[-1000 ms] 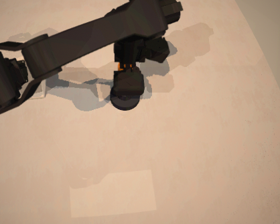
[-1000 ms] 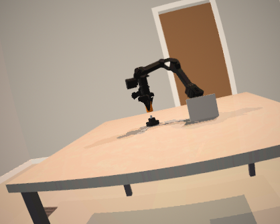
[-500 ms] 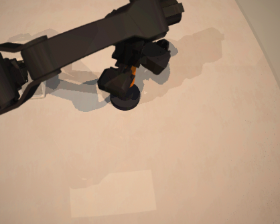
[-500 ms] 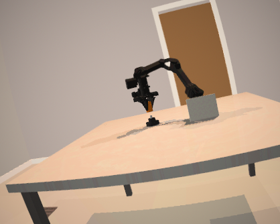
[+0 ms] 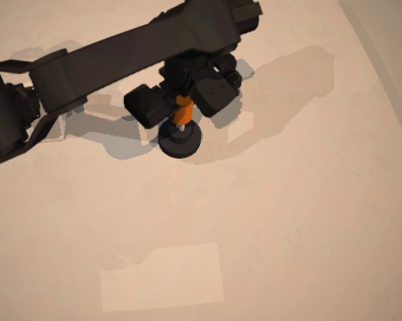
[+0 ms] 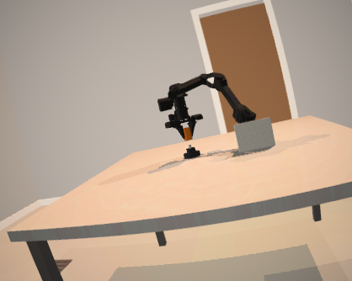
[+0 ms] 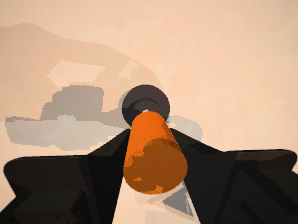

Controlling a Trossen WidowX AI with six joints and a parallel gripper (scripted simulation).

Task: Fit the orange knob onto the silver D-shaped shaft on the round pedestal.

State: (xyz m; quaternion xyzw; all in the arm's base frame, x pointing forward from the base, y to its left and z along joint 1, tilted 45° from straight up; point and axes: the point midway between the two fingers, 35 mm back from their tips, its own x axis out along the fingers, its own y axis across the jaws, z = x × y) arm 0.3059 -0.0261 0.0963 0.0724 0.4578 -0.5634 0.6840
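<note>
The round pedestal lies 6 cm below my gripper tip. Round my gripper tip: orange knob: 3 cm above.
</note>
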